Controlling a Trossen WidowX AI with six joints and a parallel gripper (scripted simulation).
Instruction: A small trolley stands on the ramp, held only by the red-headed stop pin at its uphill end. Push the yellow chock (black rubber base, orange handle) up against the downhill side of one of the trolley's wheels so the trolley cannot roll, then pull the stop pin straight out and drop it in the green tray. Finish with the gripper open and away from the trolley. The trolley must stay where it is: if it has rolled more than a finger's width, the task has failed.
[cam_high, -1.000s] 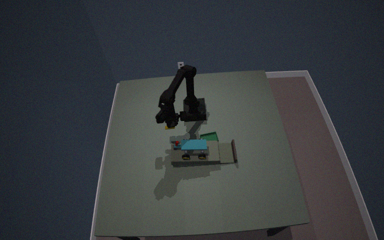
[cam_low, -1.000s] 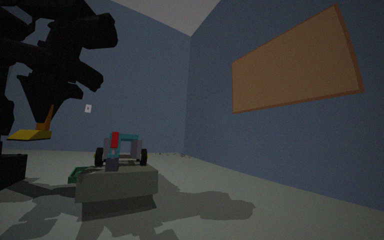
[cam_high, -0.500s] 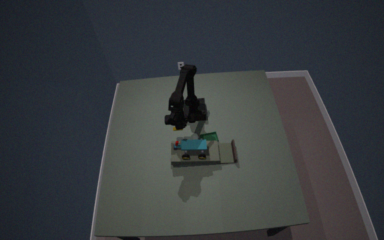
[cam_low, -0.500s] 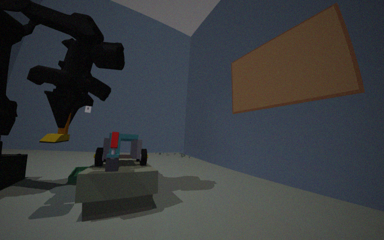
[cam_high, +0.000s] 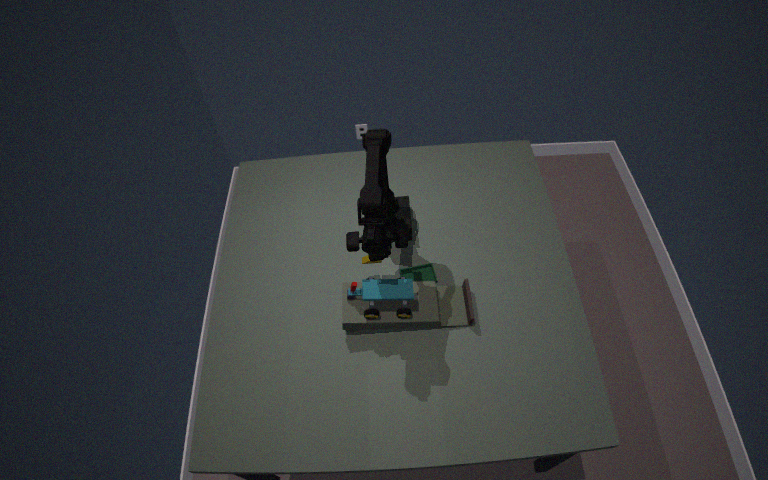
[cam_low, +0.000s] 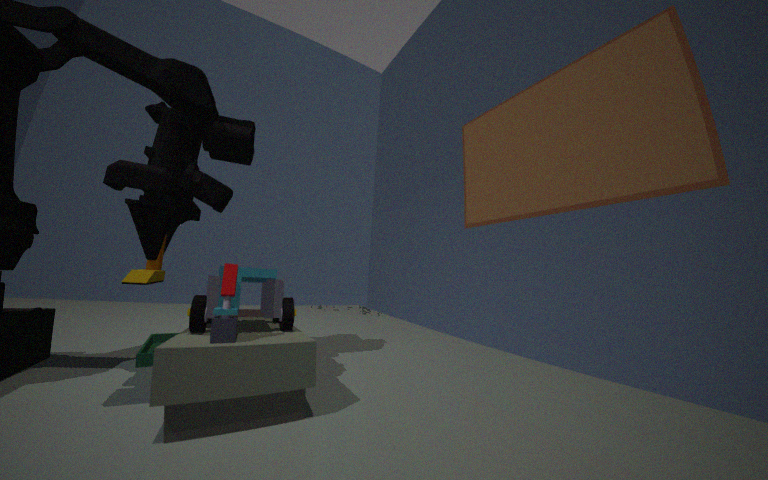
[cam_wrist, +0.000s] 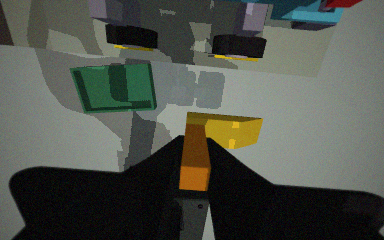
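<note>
The red-headed stop pin is 9 cm ahead of my gripper tip, 11 cm to the right of it and 4 cm below it. Round my gripper tip: blue trolley: 12 cm ahead, 5 cm below; then grey ramp: 13 cm ahead, 12 cm below; then yellow chock: 2 cm to the right, 1 cm below.
</note>
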